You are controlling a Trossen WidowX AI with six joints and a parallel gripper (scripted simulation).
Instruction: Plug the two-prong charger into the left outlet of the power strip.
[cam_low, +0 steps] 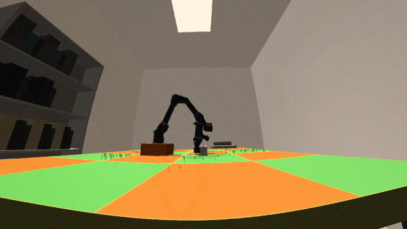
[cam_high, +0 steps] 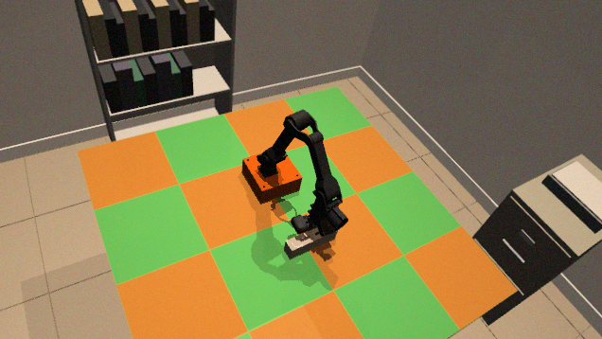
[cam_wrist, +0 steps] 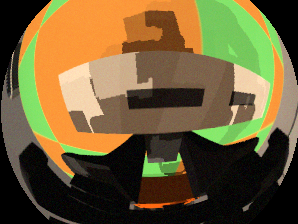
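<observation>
The dark charger lies 2 cm ahead of my gripper tip and 1 cm above it.
</observation>
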